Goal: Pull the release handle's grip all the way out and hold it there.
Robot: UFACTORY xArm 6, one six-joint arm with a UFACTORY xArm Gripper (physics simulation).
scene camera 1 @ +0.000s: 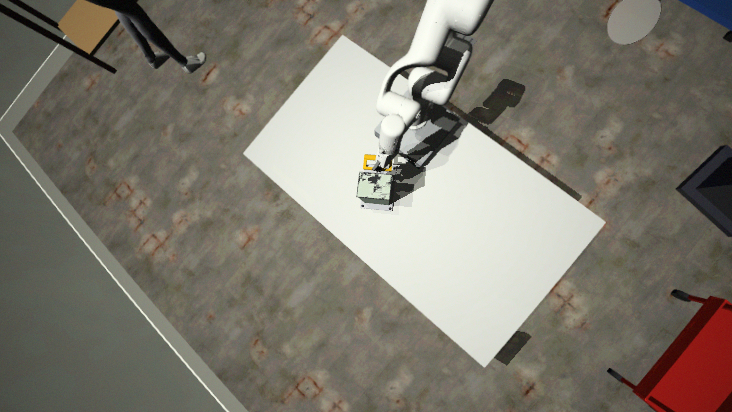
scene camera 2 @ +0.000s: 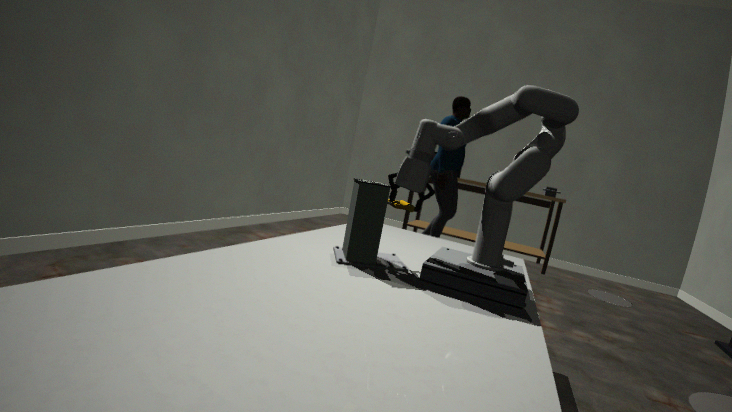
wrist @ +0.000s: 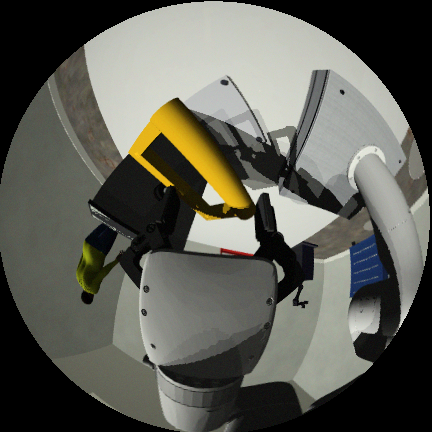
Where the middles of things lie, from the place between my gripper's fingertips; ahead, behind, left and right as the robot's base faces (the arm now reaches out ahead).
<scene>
Right now my hand is 20 cm above the bolted base plate (scene camera 2: 387,261), 8 cm short of it and 3 cm to the right of it.
</scene>
